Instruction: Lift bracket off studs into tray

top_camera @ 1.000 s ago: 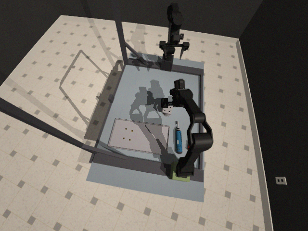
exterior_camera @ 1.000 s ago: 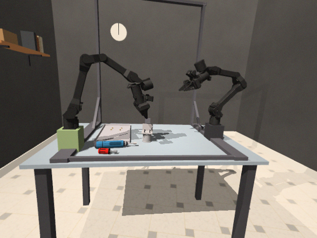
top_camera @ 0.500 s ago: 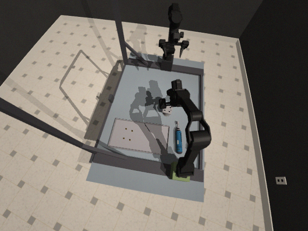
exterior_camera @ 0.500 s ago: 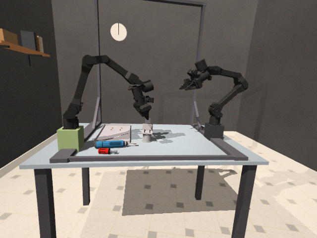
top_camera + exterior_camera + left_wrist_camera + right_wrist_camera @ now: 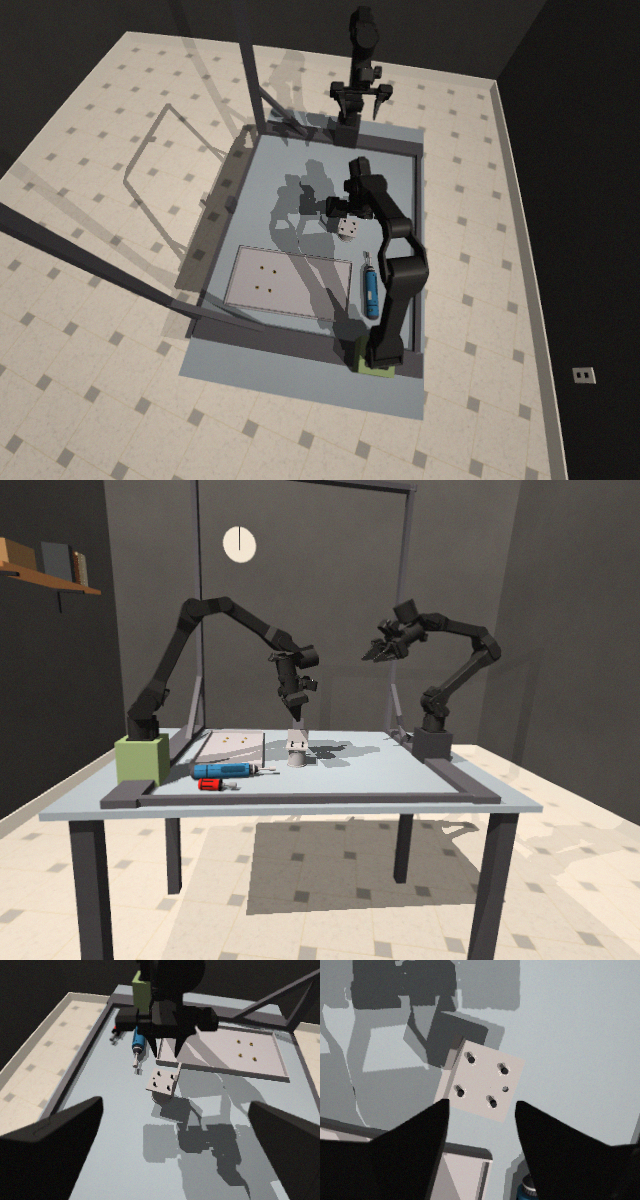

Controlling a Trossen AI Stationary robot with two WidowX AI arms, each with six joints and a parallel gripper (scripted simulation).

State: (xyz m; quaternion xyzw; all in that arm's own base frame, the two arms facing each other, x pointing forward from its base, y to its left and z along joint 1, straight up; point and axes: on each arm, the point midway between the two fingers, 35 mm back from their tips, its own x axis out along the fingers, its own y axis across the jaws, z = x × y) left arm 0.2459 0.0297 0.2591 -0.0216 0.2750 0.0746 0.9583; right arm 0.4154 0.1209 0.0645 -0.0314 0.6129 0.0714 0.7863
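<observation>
Right now my right hand is 1 cm to the right of the grey bracket and 11 cm above it. Round my right hand: flat tray (21 cm behind, 18 cm to the right, 18 cm below); then grey joint module (1 cm to the left, 15 cm below); then small red tool (15 cm ahead, 25 cm to the right, 17 cm below).
</observation>
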